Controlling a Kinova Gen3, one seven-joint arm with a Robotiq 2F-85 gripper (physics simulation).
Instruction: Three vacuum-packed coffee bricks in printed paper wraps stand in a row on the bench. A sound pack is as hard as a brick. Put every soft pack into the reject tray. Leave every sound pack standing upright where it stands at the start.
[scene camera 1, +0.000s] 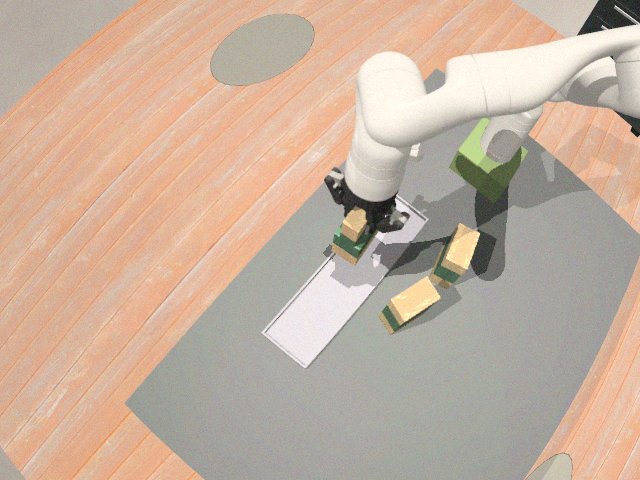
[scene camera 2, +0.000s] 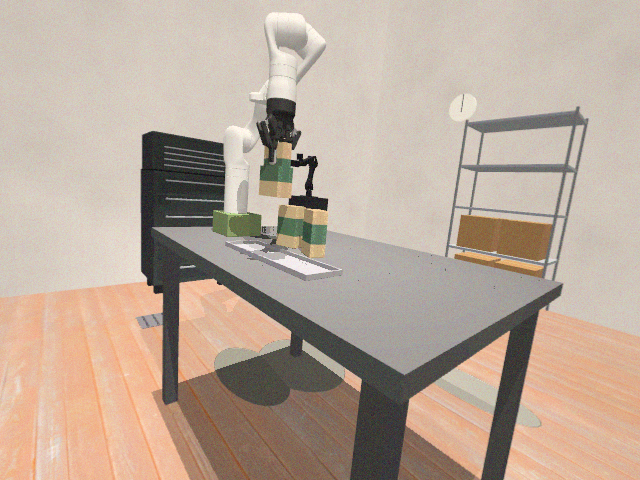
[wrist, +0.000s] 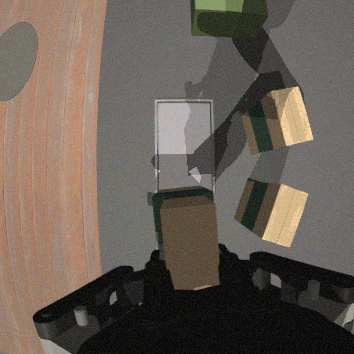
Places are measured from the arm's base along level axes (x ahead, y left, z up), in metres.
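Pixels of known places: gripper, between the fingertips: (scene camera 2: 277, 165); arm's base, origin of its link: (scene camera 1: 497, 146) (scene camera 2: 235, 212).
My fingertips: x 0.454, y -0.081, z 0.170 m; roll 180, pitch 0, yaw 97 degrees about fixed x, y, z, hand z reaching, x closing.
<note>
Ahead of a thing's pixels: the offset from my fingertips to its top centre. Level surfaces: height alone.
My gripper (scene camera 1: 364, 221) (scene camera 2: 280, 153) (wrist: 187, 252) is shut on a coffee pack @[0.057 m up, 0.005 m back, 0.001 m right] (scene camera 1: 346, 249) (scene camera 2: 275, 173) (wrist: 190, 230), tan with a green band. It holds the pack upright, high above the white reject tray @[0.241 m down, 0.000 m ahead, 0.012 m left] (scene camera 1: 320, 315) (scene camera 2: 310, 266) (wrist: 172, 127). The pack is narrower between the fingers than lower down. Two other packs stand upright on the grey bench @[0.255 m down] (scene camera 1: 439, 387) (scene camera 2: 387, 304) beside the tray: one @[0.115 m down, 0.153 m back, 0.155 m left] (scene camera 1: 462, 249) (scene camera 2: 290, 226) (wrist: 296, 117) nearer the arm's base, the other @[0.115 m down, 0.008 m back, 0.147 m left] (scene camera 1: 415, 299) (scene camera 2: 315, 232) (wrist: 286, 215) farther from it, turned at a different angle. The fingertips are partly hidden.
The green base block (scene camera 1: 470, 148) (scene camera 2: 232, 223) (wrist: 230, 25) stands at the arm's end of the bench. A small black arm (scene camera 2: 310, 178) shows behind the packs. A dark tool chest (scene camera 2: 180, 206) and a shelf rack (scene camera 2: 527, 121) stand behind the bench.
</note>
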